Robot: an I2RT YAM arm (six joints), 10 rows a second.
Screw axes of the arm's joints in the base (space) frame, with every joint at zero. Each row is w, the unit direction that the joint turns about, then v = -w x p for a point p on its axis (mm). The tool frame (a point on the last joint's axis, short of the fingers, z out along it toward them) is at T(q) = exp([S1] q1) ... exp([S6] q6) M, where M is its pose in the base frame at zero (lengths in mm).
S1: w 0 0 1 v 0.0 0.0 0.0
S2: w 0 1 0 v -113.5 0.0 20.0
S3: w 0 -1 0 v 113.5 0.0 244.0
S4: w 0 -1 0 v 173.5 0.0 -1.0
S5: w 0 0 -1 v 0.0 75.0 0.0
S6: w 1 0 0 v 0.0 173.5 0.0
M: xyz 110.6 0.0 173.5 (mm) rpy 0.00 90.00 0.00 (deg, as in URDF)
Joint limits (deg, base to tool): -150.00..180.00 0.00..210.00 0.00..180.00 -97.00..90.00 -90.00..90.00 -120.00..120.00
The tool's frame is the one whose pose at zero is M.
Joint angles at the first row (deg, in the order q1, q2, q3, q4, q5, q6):
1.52 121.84 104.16 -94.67 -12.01 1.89
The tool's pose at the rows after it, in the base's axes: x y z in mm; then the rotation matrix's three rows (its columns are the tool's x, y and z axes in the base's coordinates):
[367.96, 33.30, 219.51], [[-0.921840, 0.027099, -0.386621], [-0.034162, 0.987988, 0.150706], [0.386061, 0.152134, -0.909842]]
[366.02, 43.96, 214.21], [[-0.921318, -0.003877, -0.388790], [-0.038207, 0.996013, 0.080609], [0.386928, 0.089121, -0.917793]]
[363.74, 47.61, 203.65], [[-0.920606, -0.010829, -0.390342], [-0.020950, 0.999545, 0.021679], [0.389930, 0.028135, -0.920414]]
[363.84, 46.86, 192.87], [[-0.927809, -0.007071, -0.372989], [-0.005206, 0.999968, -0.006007], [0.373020, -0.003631, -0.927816]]
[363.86, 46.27, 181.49], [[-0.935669, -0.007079, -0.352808], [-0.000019, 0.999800, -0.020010], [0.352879, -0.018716, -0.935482]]
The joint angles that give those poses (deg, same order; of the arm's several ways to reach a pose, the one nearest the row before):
4.19 121.84 104.12 -94.65 -10.28 1.93
6.17 121.78 102.87 -93.47 -7.00 3.53
7.07 121.78 100.44 -91.35 -3.99 5.32
7.12 121.78 98.13 -88.14 -2.31 6.31
7.11 121.78 95.68 -84.55 -1.37 6.66

